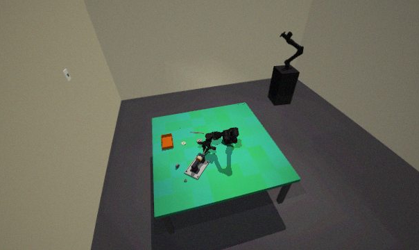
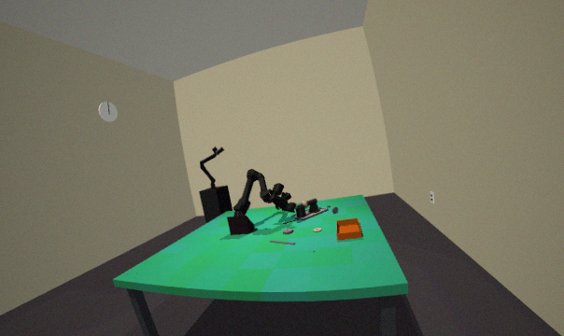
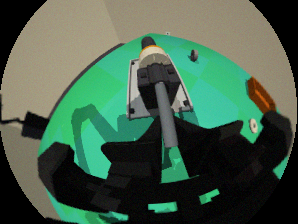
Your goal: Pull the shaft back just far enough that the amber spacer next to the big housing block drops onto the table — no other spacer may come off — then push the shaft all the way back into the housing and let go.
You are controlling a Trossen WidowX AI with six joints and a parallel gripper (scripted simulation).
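Right now the grey shaft is 4 cm to the left of my gripper tip, 3 cm ahead of it and 2 cm above it. Also, from my gripper tip: pale washer: 23 cm to the right, 20 cm ahead, 5 cm below; grey disc: 24 cm to the right, 5 cm below, 2 cm ahead; orange tray: 38 cm ahead, 28 cm to the right, 5 cm below.
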